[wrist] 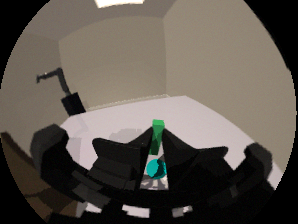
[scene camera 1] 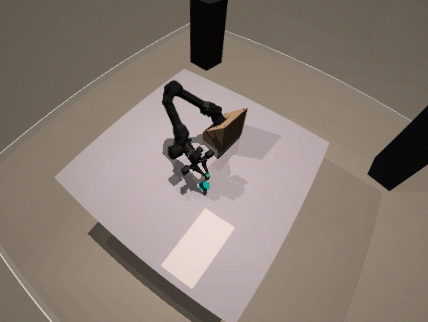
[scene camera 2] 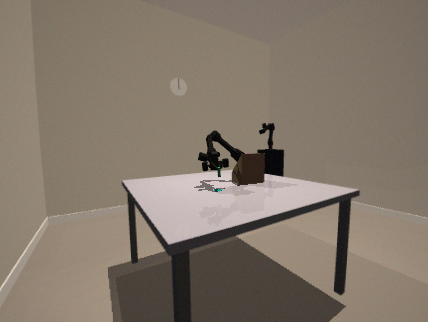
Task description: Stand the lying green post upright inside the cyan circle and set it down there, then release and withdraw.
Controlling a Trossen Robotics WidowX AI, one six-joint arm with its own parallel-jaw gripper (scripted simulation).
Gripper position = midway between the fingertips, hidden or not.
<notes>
My gripper (wrist: pixel 157 129) holds a green post.
</notes>
